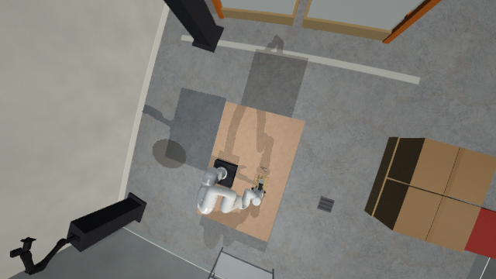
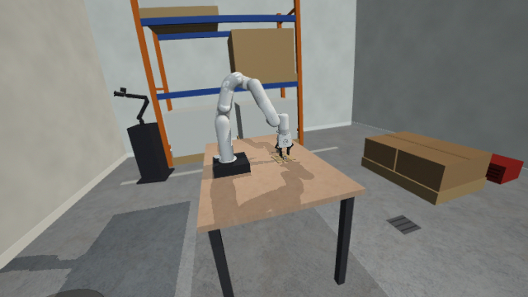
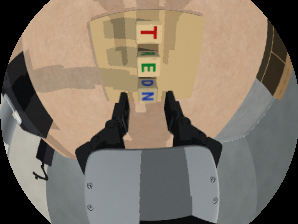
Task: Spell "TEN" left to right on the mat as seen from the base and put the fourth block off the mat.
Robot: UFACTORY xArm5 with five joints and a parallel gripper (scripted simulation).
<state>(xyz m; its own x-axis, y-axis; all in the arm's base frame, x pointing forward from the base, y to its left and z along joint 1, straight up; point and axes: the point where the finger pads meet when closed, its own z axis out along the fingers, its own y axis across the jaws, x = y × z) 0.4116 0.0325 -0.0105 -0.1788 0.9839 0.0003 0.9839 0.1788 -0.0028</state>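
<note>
The tan mat is 4 cm to the left of my hand and 5 cm below it.
</note>
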